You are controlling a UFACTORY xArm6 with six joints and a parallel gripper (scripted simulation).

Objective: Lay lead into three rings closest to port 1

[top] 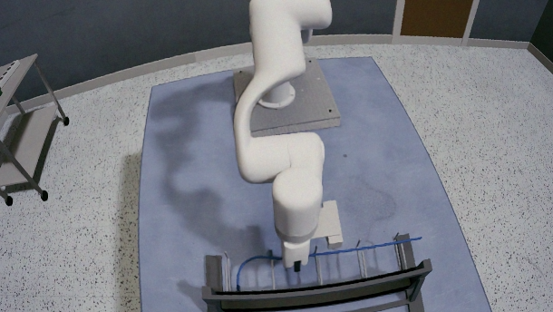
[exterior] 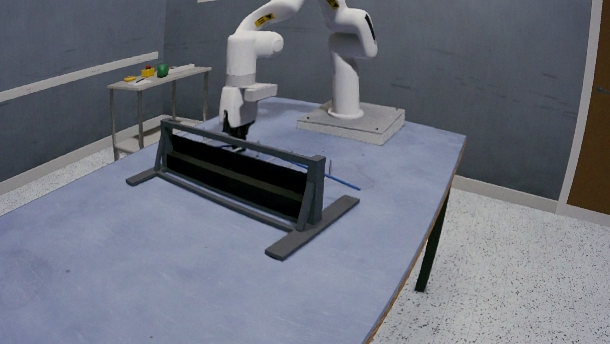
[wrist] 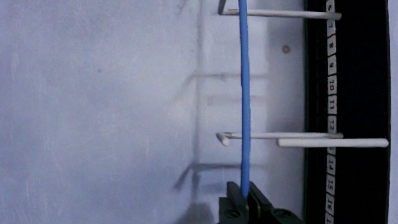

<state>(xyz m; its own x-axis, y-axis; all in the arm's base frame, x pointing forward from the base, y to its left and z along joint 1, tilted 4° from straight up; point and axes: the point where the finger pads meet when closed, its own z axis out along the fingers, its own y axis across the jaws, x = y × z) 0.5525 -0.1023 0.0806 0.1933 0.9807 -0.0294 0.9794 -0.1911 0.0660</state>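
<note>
The rack is 11 cm ahead of my hand, 3 cm to the left of it and 1 cm below it.
</note>
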